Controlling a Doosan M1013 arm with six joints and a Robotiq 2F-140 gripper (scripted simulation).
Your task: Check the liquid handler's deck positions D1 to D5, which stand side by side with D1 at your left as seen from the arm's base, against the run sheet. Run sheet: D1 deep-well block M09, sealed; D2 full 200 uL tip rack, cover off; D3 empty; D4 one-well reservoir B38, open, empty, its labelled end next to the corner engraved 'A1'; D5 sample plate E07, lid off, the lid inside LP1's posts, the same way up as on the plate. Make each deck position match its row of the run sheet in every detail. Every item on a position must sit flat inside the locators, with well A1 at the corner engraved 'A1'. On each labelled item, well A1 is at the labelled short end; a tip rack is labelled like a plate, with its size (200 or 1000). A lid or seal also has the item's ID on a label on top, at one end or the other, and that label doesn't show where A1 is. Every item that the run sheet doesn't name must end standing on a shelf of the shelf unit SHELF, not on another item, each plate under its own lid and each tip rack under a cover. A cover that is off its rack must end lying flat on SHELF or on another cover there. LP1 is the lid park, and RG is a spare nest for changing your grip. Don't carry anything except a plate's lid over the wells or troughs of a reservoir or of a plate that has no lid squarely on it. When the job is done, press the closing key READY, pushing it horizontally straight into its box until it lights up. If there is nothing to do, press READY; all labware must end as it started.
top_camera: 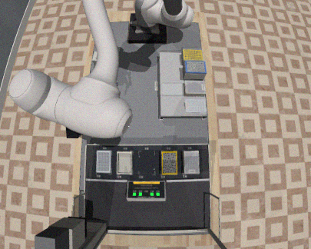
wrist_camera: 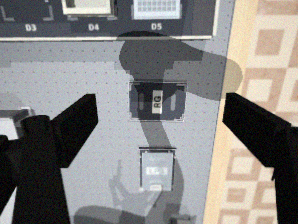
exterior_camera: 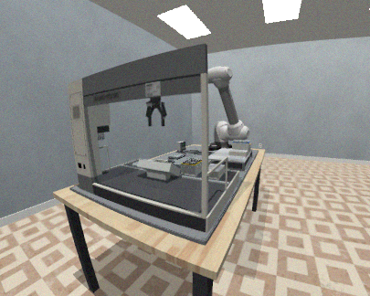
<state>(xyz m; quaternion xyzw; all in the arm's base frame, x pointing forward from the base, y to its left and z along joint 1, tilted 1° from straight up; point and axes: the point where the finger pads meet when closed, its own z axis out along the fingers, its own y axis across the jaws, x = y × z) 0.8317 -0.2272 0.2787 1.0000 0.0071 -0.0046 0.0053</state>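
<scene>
The white well plate is 160 mm ahead of my hand and 250 mm below it. Round my hand: dark nest (80 mm behind, 10 mm to the right, 310 mm below); cream one-well reservoir (170 mm ahead, 120 mm to the left, 250 mm below); flat lid (290 mm behind, 10 mm to the right, 300 mm below).
</scene>
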